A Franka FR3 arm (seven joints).
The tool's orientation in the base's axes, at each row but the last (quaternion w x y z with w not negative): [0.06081, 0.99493, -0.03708, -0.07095]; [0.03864, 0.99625, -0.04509, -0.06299]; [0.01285, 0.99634, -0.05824, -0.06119]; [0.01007, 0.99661, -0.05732, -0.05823]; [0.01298, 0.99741, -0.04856, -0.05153]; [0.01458, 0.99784, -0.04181, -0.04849]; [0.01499, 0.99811, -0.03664, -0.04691]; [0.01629, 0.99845, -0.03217, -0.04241]
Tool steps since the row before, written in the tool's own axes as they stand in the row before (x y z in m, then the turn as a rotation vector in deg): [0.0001, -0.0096, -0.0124, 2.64, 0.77, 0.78]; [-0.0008, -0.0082, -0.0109, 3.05, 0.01, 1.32]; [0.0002, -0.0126, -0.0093, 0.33, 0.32, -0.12]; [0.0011, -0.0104, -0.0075, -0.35, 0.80, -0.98]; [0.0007, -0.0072, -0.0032, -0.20, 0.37, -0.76]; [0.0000, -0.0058, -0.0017, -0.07, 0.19, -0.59]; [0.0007, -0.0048, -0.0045, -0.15, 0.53, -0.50]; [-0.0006, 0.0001, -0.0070, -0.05, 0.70, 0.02]
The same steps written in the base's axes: [0.0025, 0.0109, 0.0110, 2.44, -1.07, -1.03]; [0.0013, 0.0090, 0.0102, 2.84, -0.39, -1.68]; [0.0028, 0.0127, 0.0088, 0.30, -0.35, 0.09]; [0.0031, 0.0103, 0.0070, -0.32, -0.74, 1.03]; [0.0017, 0.0072, 0.0029, -0.15, -0.33, 0.79]; [0.0006, 0.0058, 0.0015, -0.03, -0.17, 0.60]; [0.0015, 0.0049, 0.0043, -0.14, -0.50, 0.53]; [0.0000, 0.0001, 0.0070, -0.10, -0.70, 0.01]
